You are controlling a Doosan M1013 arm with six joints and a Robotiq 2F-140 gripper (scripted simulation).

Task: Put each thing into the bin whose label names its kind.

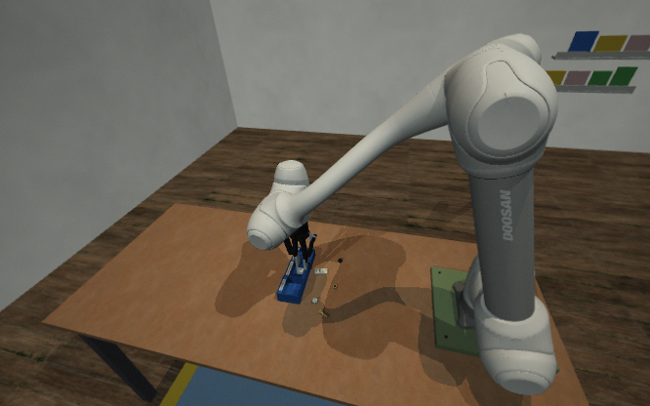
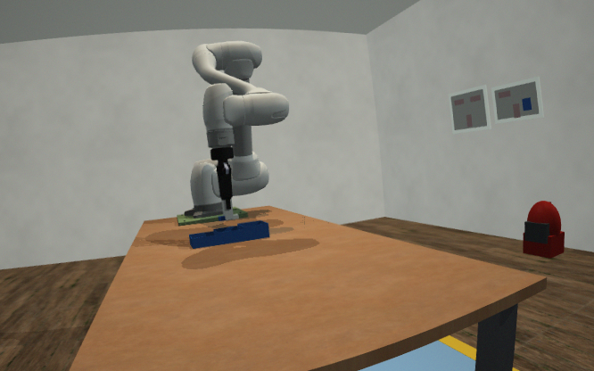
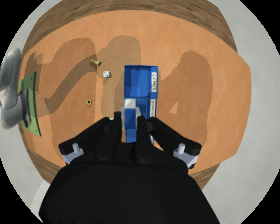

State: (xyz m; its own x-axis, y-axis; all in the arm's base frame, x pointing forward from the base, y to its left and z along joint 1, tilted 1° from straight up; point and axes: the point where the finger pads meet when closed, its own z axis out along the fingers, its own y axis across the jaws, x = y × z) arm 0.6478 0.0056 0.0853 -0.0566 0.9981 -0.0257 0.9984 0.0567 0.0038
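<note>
Now: hand 8 cm above the long blue bin, 3 cm short of it and 1 cm to the left of it. Round my hand: black nut 12 cm to the right, 12 cm behind, 10 cm below; brass nut 13 cm behind, 10 cm below, 1 cm to the left; white flat part 10 cm below, 6 cm behind, 5 cm to the right.
</note>
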